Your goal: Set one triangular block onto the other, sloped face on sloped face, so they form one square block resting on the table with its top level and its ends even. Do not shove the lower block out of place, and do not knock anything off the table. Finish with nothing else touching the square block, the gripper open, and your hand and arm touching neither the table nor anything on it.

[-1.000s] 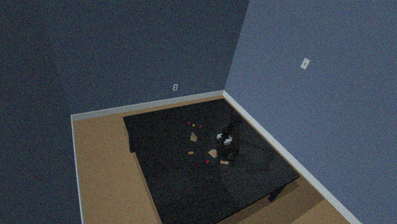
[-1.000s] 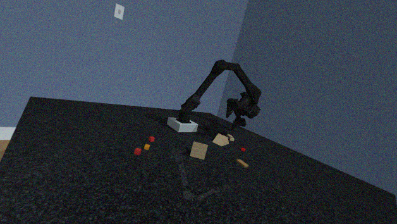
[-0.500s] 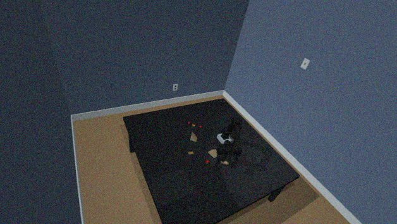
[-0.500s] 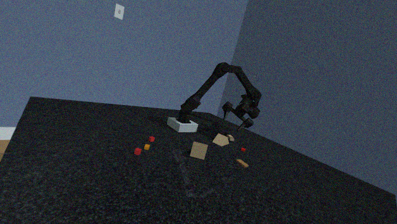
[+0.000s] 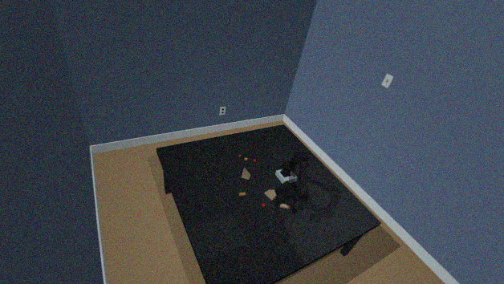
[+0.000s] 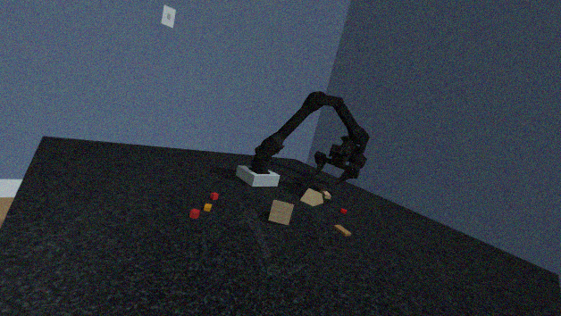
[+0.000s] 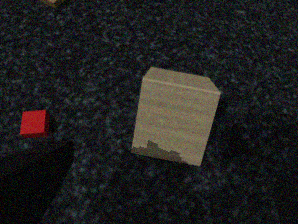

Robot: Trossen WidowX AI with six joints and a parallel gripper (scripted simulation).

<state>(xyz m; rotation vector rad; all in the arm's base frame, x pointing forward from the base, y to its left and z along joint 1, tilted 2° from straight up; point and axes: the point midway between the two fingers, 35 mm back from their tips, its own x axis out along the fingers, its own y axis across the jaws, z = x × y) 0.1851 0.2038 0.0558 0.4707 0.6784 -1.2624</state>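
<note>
My gripper tip is now 1 cm short of the tan triangular block, 6 cm to the left of it and 6 cm above it. Also, from my gripper tip: orange cube: 1 cm ahead, 47 cm to the right, 8 cm below; red cube: 11 cm ahead, 8 cm below; thin tan piece: 21 cm ahead, 15 cm to the right, 8 cm below.
</note>
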